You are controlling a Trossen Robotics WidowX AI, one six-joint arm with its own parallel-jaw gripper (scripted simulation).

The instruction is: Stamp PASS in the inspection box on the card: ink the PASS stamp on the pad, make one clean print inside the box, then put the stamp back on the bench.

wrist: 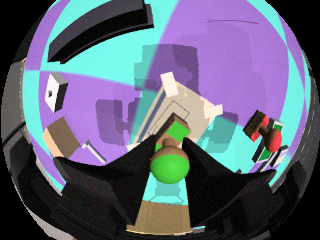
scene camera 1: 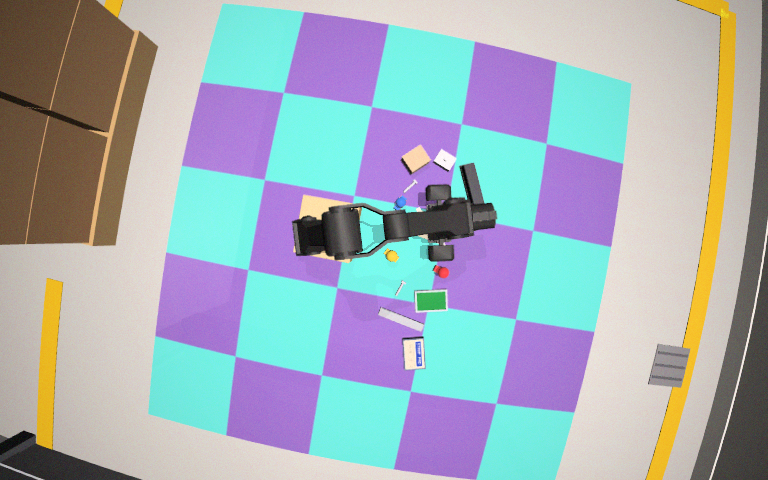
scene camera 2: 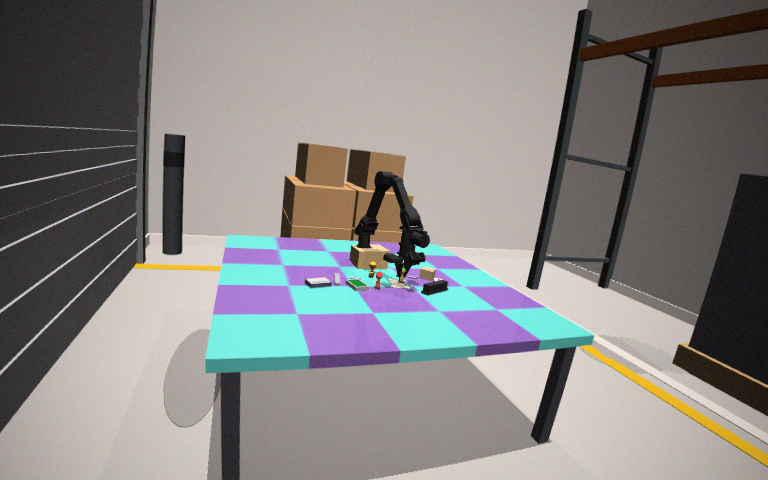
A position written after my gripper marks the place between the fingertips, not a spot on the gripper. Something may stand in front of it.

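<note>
My gripper (scene camera 1: 434, 224), (wrist: 169, 140), (scene camera 2: 401, 276). Green ink pad (scene camera 1: 425, 300). Red stamp (wrist: 256, 126). Cream card (wrist: 173, 97). Tan block (wrist: 61, 141).
</note>
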